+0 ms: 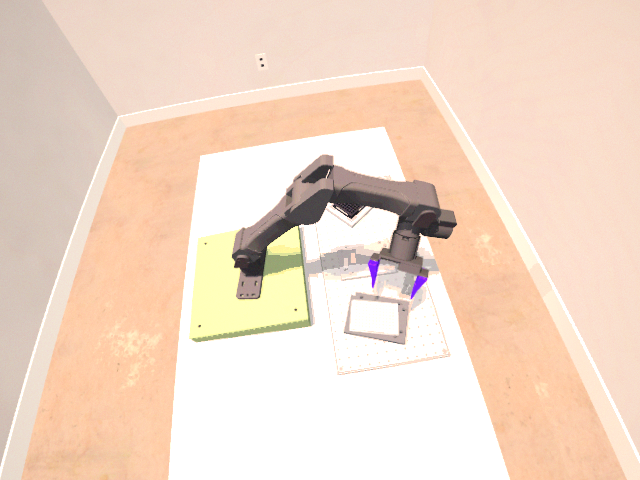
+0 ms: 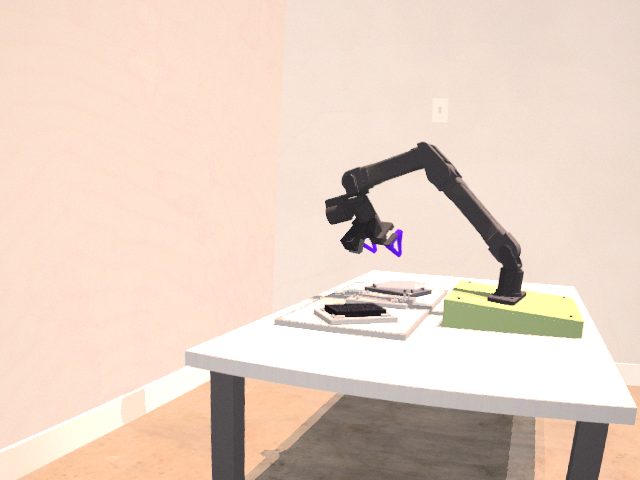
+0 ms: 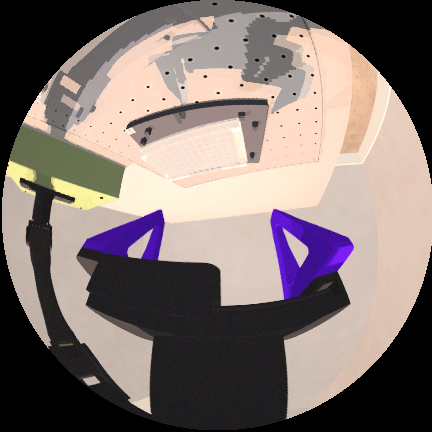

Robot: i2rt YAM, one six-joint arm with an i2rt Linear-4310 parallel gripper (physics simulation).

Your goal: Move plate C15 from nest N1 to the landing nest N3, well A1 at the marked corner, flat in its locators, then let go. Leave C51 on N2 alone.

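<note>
A pale, clear plate lies in a dark grey nest with small black locator posts and looks flat. A black plate sits in a white nest at the other end of the board. Another white nest between them shows no plate. No plate or nest names are readable, so I cannot tell which is C15. My gripper is open with nothing between its purple fingers, well above the nests and tilted.
The nests stand on a perforated board on the white table. The arm base stands on a yellow-green block beside the board. The arm's shadow falls across the board.
</note>
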